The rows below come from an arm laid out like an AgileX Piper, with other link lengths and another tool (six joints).
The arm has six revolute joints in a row. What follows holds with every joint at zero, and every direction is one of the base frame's.
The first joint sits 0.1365 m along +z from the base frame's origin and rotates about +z.
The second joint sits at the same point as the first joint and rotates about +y.
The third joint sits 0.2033 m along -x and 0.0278 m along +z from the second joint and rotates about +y.
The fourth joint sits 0.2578 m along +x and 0.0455 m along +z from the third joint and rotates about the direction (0.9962, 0, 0.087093).
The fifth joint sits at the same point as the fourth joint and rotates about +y.
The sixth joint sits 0.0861 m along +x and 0.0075 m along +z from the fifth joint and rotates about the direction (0.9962, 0, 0.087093).
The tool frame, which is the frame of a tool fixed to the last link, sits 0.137 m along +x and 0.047 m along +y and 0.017 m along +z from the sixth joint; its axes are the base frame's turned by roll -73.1, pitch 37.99 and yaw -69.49 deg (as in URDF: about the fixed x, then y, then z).
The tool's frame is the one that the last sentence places.
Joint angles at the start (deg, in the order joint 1, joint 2, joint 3, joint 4, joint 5, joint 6):
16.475, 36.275, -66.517, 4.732, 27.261, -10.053
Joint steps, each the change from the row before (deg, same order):
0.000, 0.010, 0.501, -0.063, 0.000, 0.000
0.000, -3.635, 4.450, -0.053, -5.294, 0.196
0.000, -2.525, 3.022, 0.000, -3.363, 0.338
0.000, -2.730, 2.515, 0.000, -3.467, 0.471
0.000, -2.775, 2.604, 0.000, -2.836, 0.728
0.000, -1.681, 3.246, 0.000, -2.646, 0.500
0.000, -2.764, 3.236, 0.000, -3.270, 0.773
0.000, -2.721, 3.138, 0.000, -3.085, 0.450
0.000, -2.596, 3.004, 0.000, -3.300, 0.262
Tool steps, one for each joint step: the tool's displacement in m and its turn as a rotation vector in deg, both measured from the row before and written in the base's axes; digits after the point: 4 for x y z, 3 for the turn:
0.0018, 0.0004, -0.0038, -0.194, 0.475, -0.036
-0.0082, -0.0041, 0.0049, 1.638, -4.161, -0.350
-0.0062, -0.0029, 0.0024, 1.266, -2.593, -0.147
-0.0098, -0.0040, 0.0071, 1.618, -3.338, -0.097
-0.0095, -0.0037, 0.0040, 1.623, -2.631, 0.060
-0.0001, -0.0009, -0.0064, 0.857, -0.857, 0.009
-0.0075, -0.0033, 0.0002, 1.599, -2.425, 0.091
-0.0074, -0.0032, -0.0006, 1.263, -2.395, -0.009
-0.0077, -0.0034, 0.0000, 1.167, -2.659, -0.098

